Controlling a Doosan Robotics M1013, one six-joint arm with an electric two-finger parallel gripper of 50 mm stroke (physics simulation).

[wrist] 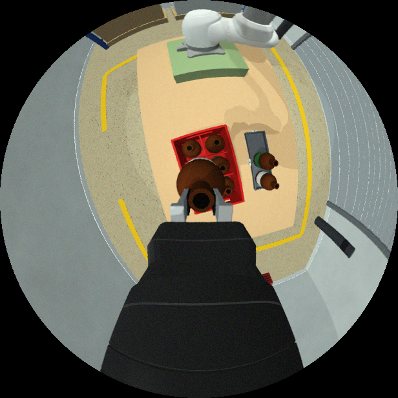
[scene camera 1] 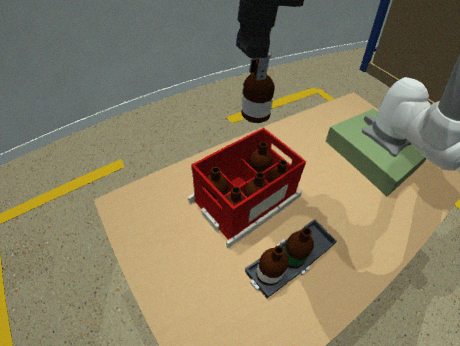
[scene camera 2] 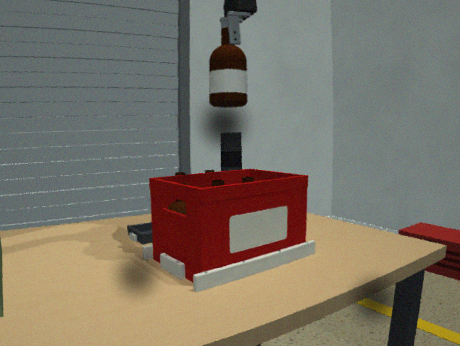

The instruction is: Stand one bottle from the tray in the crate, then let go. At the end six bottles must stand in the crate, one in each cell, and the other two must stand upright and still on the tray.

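Places are measured from the arm's base along level axes (x ahead, y left, z up), in millimetres.
Pixels of known places: gripper, between the fingertips: (scene camera 1: 257, 75) (scene camera 2: 231, 46); arm's base, origin of its link: (scene camera 1: 387, 137).
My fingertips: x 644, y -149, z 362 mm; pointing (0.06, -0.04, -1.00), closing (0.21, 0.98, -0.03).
For each thing: its top centre in the pictures, then the offset to it from my fingertips.
- brown bottle with a white label, centre of its top: (scene camera 2: 227, 28) (scene camera 1: 261, 61) 9 mm back, 1 mm left, 35 mm up
- red crate, centre of its top: (scene camera 2: 229, 176) (scene camera 1: 250, 162) 9 mm ahead, 23 mm left, 263 mm down
- white-label bottle, centre of its top: (scene camera 1: 278, 250) 112 mm ahead, 270 mm left, 278 mm down
- green-label bottle, centre of its top: (scene camera 1: 306, 231) 22 mm ahead, 273 mm left, 278 mm down
- dark tray, centre of its top: (scene camera 2: 181, 222) (scene camera 1: 294, 254) 23 mm ahead, 272 mm left, 412 mm down
My gripper (scene camera 1: 260, 67) (scene camera 2: 231, 31) (wrist: 200, 196) is shut on the neck of a brown bottle with a white label (scene camera 1: 257, 100) (scene camera 2: 228, 82) (wrist: 200, 177). The bottle hangs upright, high above the red crate (scene camera 1: 239, 220) (scene camera 2: 175, 235) (wrist: 233, 161). Several brown bottles stand in the crate, one per occupied cell. In scene camera 1, the middle cell of the far row shows no bottle. The held bottle hides part of the crate in the wrist view. A white-label bottle (scene camera 1: 273, 265) (wrist: 266, 181) and a green-label bottle (scene camera 1: 300, 245) (wrist: 265, 161) stand upright on the dark tray (scene camera 1: 324, 240) (scene camera 2: 142, 232) (wrist: 256, 142).
Pale stop strips (scene camera 1: 265, 218) (scene camera 2: 255, 265) lie along the crate's base. The crate walls rise around the cells. The white arm base stands on a green block (scene camera 1: 375, 150) (wrist: 210, 67) at the table's other end. The tray lies beside the crate's labelled long side.
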